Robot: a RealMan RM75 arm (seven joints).
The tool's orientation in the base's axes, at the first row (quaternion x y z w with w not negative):
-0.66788, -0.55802, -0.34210, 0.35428
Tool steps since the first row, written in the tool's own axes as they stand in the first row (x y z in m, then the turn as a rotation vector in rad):
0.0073, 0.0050, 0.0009, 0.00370, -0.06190, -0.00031
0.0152, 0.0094, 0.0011, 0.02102, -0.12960, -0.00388
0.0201, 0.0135, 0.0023, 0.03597, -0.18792, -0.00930
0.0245, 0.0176, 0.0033, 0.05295, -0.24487, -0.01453
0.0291, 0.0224, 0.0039, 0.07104, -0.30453, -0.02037
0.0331, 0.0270, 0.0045, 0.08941, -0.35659, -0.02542
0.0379, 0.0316, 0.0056, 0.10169, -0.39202, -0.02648
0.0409, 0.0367, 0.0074, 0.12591, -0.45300, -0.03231
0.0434, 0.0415, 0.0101, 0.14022, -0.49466, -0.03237
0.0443, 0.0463, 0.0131, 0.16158, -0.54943, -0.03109
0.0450, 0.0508, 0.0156, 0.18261, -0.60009, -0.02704
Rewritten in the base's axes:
0.0060, 0.0038, 0.0053, -0.06063, 0.00941, 0.00897
0.0115, 0.0074, 0.0115, -0.12525, 0.02361, 0.03176
0.0164, 0.0104, 0.0147, -0.18105, 0.03386, 0.05263
0.0211, 0.0129, 0.0176, -0.23519, 0.04511, 0.07500
0.0265, 0.0151, 0.0207, -0.29189, 0.05675, 0.09889
0.0317, 0.0171, 0.0234, -0.34100, 0.06824, 0.12190
0.0370, 0.0199, 0.0265, -0.37430, 0.07798, 0.13616
0.0426, 0.0223, 0.0277, -0.43143, 0.09287, 0.16538
0.0478, 0.0252, 0.0280, -0.47054, 0.10528, 0.18141
0.0529, 0.0276, 0.0268, -0.52150, 0.12402, 0.20397
0.0576, 0.0296, 0.0257, -0.56828, 0.14446, 0.22444

